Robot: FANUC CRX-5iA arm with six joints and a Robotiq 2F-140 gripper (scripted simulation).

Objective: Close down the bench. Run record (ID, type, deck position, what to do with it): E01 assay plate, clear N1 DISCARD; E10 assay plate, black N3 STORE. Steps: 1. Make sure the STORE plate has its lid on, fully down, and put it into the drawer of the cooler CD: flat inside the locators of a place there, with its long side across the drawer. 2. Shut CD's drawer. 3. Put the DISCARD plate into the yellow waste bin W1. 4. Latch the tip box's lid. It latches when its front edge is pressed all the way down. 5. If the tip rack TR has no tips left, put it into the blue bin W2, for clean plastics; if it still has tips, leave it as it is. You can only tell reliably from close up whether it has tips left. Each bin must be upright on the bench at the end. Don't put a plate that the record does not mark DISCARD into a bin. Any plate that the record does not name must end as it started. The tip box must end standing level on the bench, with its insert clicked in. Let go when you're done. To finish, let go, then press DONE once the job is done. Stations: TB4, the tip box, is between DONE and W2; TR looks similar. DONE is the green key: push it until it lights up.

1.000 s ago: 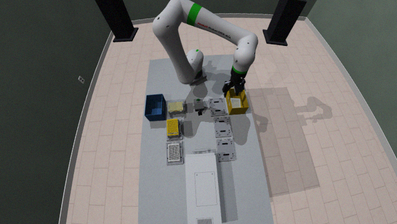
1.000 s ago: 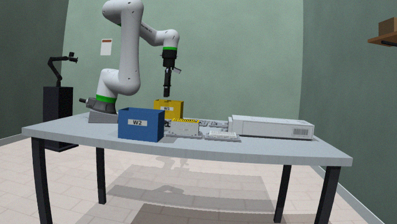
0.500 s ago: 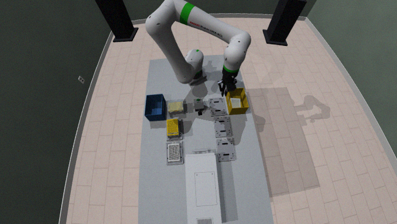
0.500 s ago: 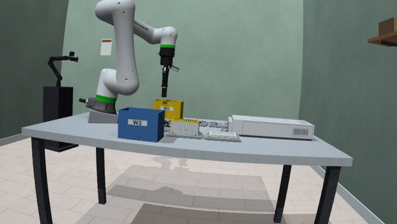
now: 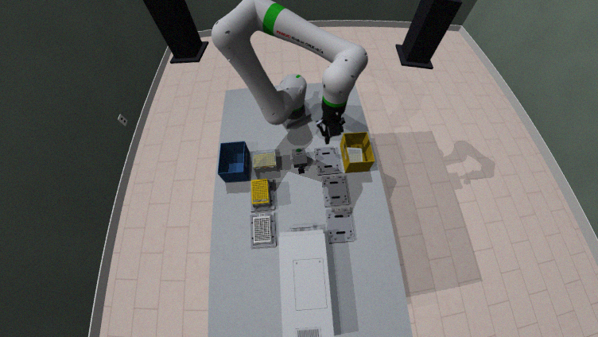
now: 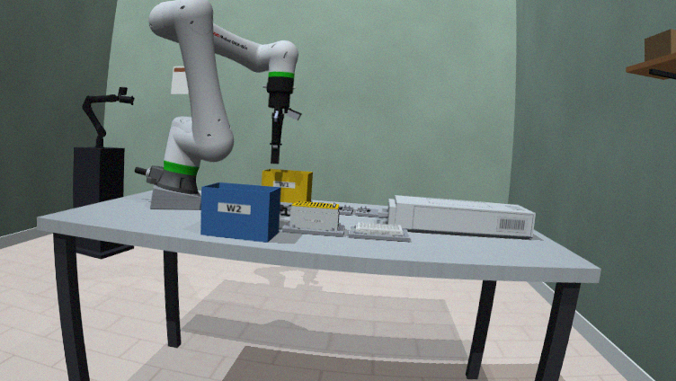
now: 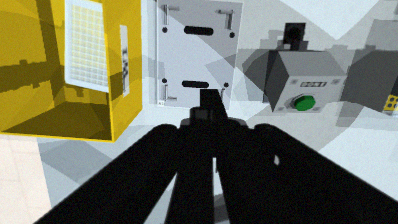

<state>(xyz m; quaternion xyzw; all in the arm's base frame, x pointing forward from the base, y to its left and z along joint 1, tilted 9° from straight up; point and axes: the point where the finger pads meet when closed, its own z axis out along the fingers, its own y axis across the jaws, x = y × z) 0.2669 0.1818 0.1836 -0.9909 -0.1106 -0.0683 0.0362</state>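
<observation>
My gripper is now 14 cm to the left of the green DONE key and 12 cm above it. Round my hand: clear tip box lid: 31 cm to the right, 13 cm below, 7 cm ahead; then yellow bin W1: 17 cm to the left, 15 cm below, 1 cm behind; then yellow tip rack TR: 32 cm to the right, 24 cm ahead, 13 cm below.
</observation>
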